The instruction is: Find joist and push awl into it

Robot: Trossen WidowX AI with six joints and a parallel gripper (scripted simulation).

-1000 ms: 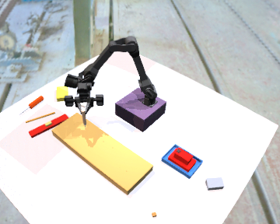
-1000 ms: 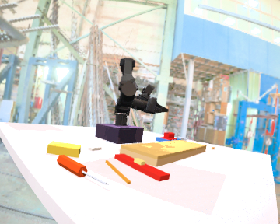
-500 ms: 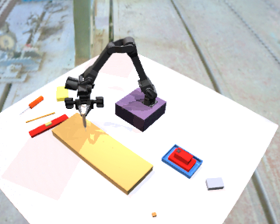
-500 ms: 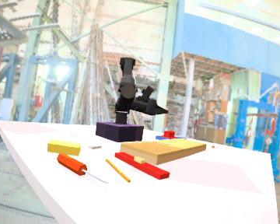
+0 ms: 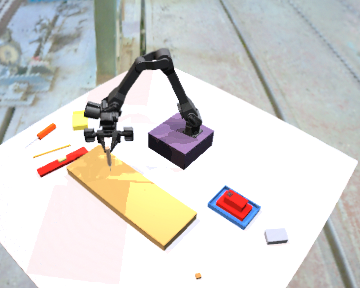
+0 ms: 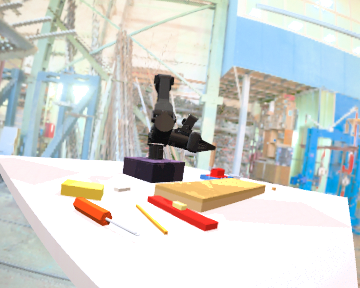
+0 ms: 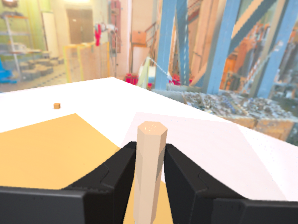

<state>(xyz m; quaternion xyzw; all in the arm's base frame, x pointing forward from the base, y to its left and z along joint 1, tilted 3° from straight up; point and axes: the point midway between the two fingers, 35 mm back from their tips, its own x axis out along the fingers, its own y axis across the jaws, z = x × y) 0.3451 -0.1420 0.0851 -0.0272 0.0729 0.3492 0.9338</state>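
My gripper tip is 60 mm above the tan-handled pointed tool. From my gripper tip the other things lie so: pencil: 40 mm ahead, 330 mm to the right, 170 mm below; small white piece: 190 mm behind, 220 mm to the right, 170 mm below; red level: 50 mm ahead, 240 mm to the right, 160 mm below.
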